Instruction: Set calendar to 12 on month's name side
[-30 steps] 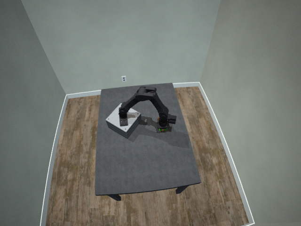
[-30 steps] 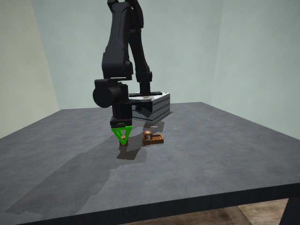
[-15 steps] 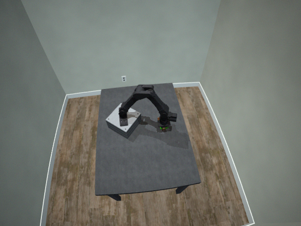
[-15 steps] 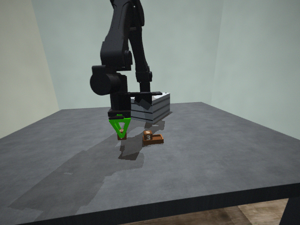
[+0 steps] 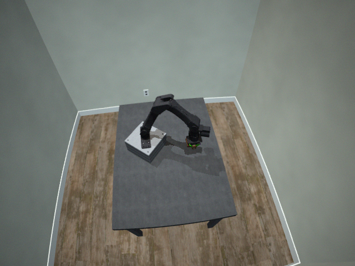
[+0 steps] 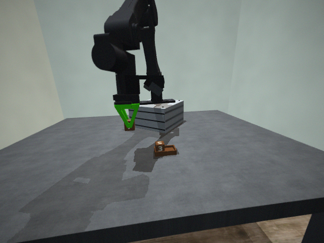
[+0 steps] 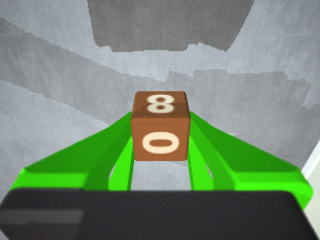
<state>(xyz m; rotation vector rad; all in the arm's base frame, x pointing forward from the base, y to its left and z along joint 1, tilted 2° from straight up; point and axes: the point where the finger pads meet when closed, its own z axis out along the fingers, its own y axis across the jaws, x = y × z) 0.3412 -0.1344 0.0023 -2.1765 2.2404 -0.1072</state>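
My gripper is now 11 cm to the right of the brown tray, 11 cm above it and 1 cm past it.
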